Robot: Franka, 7 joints.
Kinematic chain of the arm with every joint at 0, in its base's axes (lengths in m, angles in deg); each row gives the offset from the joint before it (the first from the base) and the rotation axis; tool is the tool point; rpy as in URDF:
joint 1: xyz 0 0 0.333 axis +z
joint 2: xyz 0 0 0 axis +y
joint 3: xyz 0 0 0.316 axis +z
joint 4: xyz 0.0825 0 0 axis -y
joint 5: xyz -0.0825 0 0.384 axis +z
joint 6: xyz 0 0 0 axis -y
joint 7: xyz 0.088 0 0 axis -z
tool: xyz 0 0 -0.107 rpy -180 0 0
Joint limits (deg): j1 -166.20..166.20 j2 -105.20..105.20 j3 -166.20..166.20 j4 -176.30..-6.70 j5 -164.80..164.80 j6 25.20..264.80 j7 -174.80..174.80
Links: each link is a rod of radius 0.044 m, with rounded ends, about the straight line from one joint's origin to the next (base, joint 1, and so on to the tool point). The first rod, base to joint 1, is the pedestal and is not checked.
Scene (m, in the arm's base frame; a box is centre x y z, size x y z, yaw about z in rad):
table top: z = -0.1
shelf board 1: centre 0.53 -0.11 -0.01 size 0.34 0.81 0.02 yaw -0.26
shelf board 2: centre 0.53 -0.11 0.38 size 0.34 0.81 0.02 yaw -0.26
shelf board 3: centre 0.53 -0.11 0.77 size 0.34 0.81 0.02 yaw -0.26
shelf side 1: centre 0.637 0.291 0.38 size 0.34 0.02 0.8 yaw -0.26
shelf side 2: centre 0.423 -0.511 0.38 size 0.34 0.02 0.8 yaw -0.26
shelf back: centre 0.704 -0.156 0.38 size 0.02 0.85 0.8 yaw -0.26
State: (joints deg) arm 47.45 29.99 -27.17 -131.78 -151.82 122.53 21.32
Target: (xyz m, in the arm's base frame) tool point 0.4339 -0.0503 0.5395
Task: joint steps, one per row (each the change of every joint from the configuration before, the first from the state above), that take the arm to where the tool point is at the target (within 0.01 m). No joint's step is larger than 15 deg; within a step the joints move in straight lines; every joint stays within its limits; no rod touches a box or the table.
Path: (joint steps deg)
1: 4.82 -10.17 4.54 -13.15 0.15 3.90 0.00
2: 4.81 -10.17 4.54 -13.15 0.15 3.91 0.00
3: -5.96 -14.24 0.18 -2.08 0.30 -0.39 0.00
4: -5.97 -14.24 0.18 -2.08 0.30 -0.39 0.00
5: -5.96 -14.24 0.18 -2.08 0.30 -0.38 0.00
6: -5.97 -14.24 0.18 -2.08 0.30 -0.39 0.00
7: -5.97 -14.24 0.18 -2.08 0.30 -0.39 0.00
8: -5.96 -14.24 0.18 -2.08 0.30 -0.38 0.00
9: 1.87 13.99 -3.41 8.68 -0.15 -2.47 0.00
10: 1.87 14.00 -3.40 8.68 -0.15 -2.47 0.00
11: 1.87 14.00 -3.40 8.69 -0.15 -2.46 0.00

